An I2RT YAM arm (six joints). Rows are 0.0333 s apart.
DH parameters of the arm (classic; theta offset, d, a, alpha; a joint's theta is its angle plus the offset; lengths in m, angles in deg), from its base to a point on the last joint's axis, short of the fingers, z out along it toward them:
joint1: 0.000 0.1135 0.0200 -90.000
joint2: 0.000 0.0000 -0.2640 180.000
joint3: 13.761 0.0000 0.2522 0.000
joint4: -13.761 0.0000 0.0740 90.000
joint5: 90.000 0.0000 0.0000 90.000
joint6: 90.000 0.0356 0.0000 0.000
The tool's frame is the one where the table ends.
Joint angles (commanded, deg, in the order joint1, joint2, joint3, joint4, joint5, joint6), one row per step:
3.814 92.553 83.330 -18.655 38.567 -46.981
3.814 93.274 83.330 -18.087 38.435 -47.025
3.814 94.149 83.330 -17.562 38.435 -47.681
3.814 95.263 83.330 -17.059 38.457 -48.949
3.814 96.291 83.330 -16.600 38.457 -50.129
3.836 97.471 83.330 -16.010 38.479 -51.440
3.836 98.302 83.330 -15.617 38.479 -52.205
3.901 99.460 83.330 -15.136 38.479 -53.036
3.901 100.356 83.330 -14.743 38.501 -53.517
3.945 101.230 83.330 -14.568 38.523 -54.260
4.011 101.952 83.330 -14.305 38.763 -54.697
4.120 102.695 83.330 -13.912 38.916 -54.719
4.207 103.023 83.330 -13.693 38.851 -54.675
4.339 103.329 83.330 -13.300 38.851 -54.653
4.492 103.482 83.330 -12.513 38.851 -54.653
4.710 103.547 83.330 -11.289 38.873 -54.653
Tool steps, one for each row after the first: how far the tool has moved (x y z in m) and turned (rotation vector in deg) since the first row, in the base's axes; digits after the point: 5 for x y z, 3 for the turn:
0.00345 0.00029 -0.00360 0.019 0.182 0.133
0.00740 0.00056 -0.00825 -0.482 0.909 0.375
0.01218 0.00087 -0.01452 -1.455 2.248 0.830
0.01649 0.00115 -0.02040 -2.345 3.495 1.280
0.02137 0.00162 -0.02716 -3.339 4.838 1.791
0.02471 0.00184 -0.03201 -3.915 5.715 2.095
0.02919 0.00260 -0.03896 -4.551 6.867 2.502
0.03258 0.00282 -0.04437 -4.931 7.646 2.688
0.03561 0.00333 -0.05001 -5.510 8.769 3.032
0.03809 0.00386 -0.05448 -5.961 9.481 3.079
0.04074 0.00476 -0.05896 -6.074 9.840 3.078
0.04196 0.00551 -0.06091 -6.025 9.918 3.210
0.04325 0.00657 -0.06244 -6.016 9.811 3.328
0.04445 0.00778 -0.06233 -5.998 9.171 3.451
0.04575 0.00947 -0.06093 -5.966 8.003 3.595

